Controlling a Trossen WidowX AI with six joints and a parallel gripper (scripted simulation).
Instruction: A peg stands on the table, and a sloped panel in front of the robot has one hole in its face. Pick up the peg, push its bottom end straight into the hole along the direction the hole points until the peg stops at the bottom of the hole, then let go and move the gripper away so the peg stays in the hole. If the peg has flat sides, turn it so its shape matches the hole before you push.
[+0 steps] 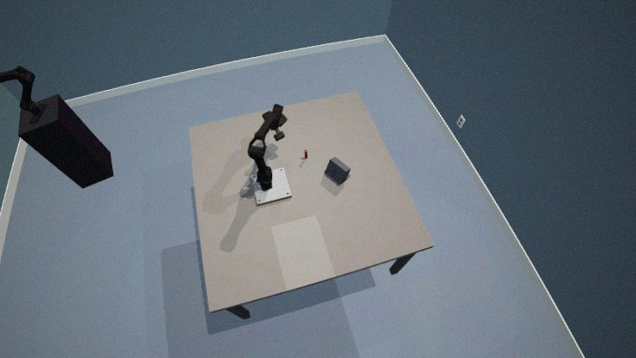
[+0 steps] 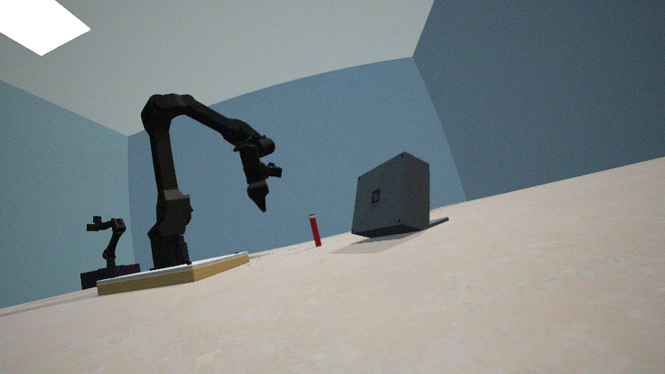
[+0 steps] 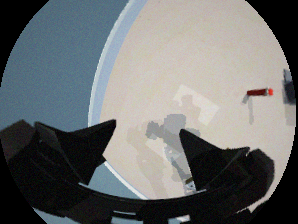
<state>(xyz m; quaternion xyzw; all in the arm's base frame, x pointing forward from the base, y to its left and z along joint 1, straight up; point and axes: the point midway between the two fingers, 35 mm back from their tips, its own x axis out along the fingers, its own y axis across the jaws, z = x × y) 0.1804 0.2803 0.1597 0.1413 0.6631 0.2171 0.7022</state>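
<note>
The red peg is 20 cm to the right of my gripper tip, 14 cm ahead of it and 10 cm below it. Also, from my gripper tip: sloped panel: 42 cm to the right, 26 cm ahead, 10 cm below.
</note>
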